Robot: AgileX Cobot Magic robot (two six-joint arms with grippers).
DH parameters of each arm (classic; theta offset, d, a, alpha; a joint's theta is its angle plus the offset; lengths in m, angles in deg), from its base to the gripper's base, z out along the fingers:
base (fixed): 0 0 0 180
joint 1: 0 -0.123 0 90
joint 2: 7.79 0 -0.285 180
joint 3: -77.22 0 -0.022 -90
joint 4: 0 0.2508 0 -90
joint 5: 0 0 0.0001 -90
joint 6: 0 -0.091 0 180
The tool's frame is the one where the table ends.
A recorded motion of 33 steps. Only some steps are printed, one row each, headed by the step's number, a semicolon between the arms.
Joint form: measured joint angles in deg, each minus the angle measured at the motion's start. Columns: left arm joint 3, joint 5, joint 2, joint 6, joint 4, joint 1; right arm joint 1, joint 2, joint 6, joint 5, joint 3, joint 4.
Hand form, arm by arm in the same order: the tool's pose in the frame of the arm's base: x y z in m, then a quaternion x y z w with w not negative. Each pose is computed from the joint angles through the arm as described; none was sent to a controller.
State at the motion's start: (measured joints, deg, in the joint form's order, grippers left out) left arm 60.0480 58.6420 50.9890 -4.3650 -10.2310 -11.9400; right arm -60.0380 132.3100 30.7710 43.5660 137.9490 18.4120
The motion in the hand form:
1: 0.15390 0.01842 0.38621 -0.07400 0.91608 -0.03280 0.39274; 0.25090 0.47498 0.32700 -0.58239 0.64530 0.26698 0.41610
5: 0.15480 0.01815 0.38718 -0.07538 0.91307 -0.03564 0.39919; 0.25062 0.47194 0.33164 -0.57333 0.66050 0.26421 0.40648
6: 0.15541 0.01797 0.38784 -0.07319 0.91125 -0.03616 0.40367; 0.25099 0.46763 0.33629 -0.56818 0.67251 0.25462 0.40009
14: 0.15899 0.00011 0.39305 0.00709 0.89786 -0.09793 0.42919; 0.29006 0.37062 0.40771 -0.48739 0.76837 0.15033 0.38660
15: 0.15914 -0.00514 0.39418 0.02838 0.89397 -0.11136 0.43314; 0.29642 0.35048 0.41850 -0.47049 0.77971 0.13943 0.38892
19: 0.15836 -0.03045 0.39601 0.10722 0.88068 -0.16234 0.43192; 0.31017 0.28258 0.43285 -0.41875 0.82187 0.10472 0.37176
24: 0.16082 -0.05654 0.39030 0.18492 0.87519 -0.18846 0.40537; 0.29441 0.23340 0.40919 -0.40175 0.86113 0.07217 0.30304
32: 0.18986 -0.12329 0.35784 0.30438 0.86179 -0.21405 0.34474; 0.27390 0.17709 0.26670 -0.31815 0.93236 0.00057 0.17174
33: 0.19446 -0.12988 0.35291 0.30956 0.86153 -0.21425 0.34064; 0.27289 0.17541 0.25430 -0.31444 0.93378 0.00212 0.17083
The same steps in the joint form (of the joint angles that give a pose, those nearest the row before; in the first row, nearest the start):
1: 0.00 0.08 -0.04 0.00 0.00 0.00; 0.00 0.05 -0.22 0.17 0.07 0.00
5: 0.00 -0.69 -0.04 0.05 -0.43 0.00; 0.01 -0.02 -3.73 2.50 1.43 -1.92
6: 0.00 -1.21 -0.04 -0.31 -0.71 0.00; 0.07 -0.39 -6.39 4.67 2.29 -4.17
14: 0.00 -2.23 0.06 -11.43 -12.41 1.32; 8.37 -9.60 -17.69 22.93 5.26 -16.79
15: 0.00 -2.23 0.06 -13.65 -14.60 2.25; 10.45 -12.04 -18.19 24.01 3.70 -17.40
19: 0.00 -2.22 0.39 -17.70 -19.24 9.44; 17.78 -21.82 -19.05 25.17 -8.27 -18.05
24: 0.00 -2.58 2.34 -18.45 -18.32 19.08; 21.63 -32.54 -19.16 25.55 -27.76 -18.41
32: 0.00 -10.06 13.48 -18.63 -15.21 37.49; 25.73 -40.00 -30.23 10.72 -67.39 -24.72
33: 0.00 -11.30 15.00 -18.63 -15.04 38.66; 25.92 -39.77 -30.77 7.95 -69.98 -24.72

